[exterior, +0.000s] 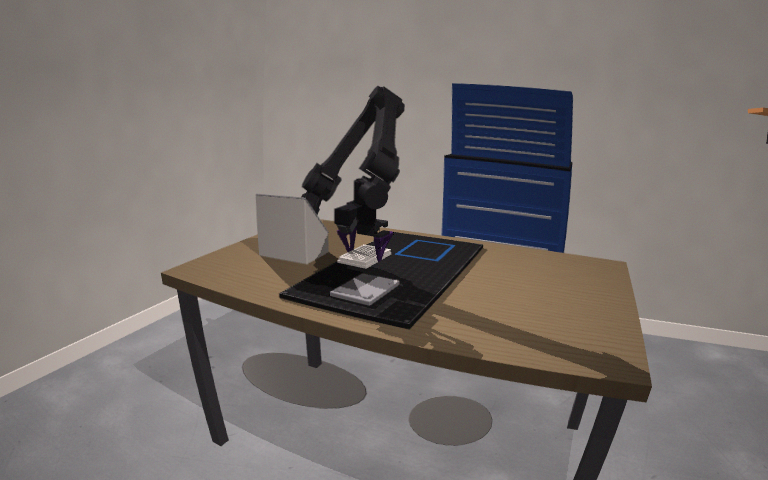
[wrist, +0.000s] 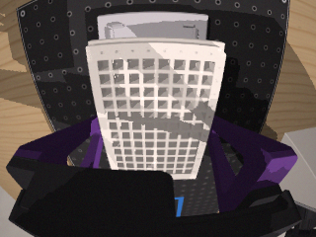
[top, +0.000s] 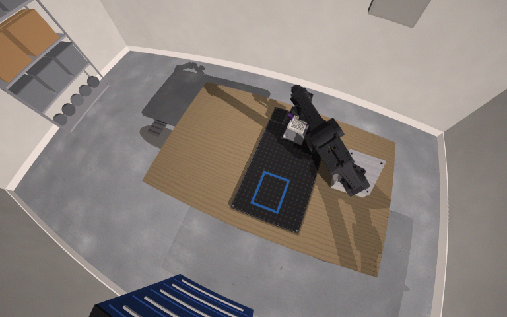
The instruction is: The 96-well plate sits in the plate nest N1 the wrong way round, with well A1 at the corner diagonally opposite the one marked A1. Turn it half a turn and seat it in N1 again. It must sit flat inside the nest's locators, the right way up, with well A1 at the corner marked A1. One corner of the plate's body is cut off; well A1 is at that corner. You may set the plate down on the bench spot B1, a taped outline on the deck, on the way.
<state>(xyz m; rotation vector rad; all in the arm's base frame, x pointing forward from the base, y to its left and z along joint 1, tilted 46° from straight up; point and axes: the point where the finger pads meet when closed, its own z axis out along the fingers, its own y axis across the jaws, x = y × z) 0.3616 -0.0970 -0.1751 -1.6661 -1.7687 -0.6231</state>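
The grey plate nest N1 is 90 mm below my hand. From my hand the other things lie so: A1 label 60 mm ahead, 80 mm to the left, 90 mm below; white 96-well plate right at my hand.
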